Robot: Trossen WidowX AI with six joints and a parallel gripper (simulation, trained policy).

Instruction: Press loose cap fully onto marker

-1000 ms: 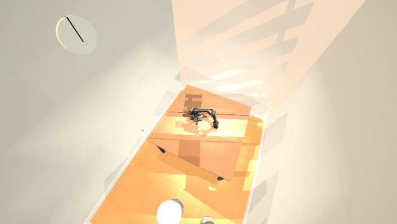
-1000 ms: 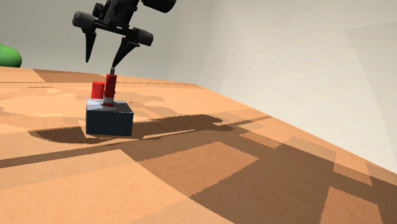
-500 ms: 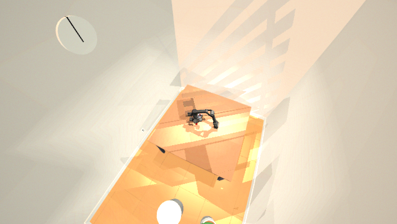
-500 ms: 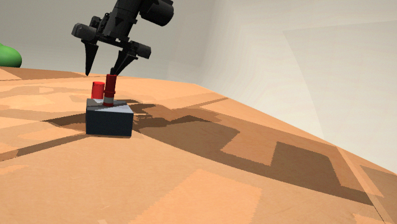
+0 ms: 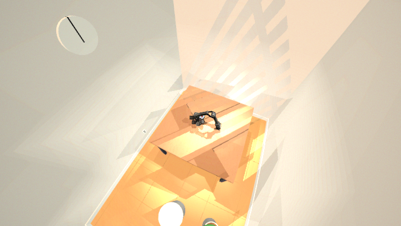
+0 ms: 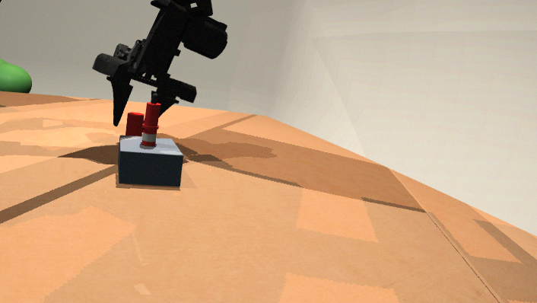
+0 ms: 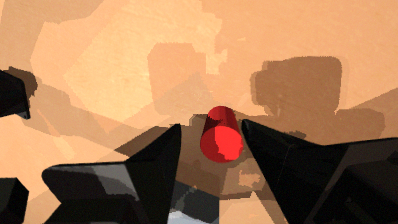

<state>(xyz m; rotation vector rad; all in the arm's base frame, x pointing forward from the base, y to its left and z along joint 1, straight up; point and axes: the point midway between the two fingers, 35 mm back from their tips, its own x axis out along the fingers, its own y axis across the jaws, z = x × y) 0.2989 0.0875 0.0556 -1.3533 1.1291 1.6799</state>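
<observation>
Right now my gripper tip is 10 mm short of the red cap. From my gripper tip the other things lie so: grey holder block (20 mm ahead, 140 mm to the right).
</observation>
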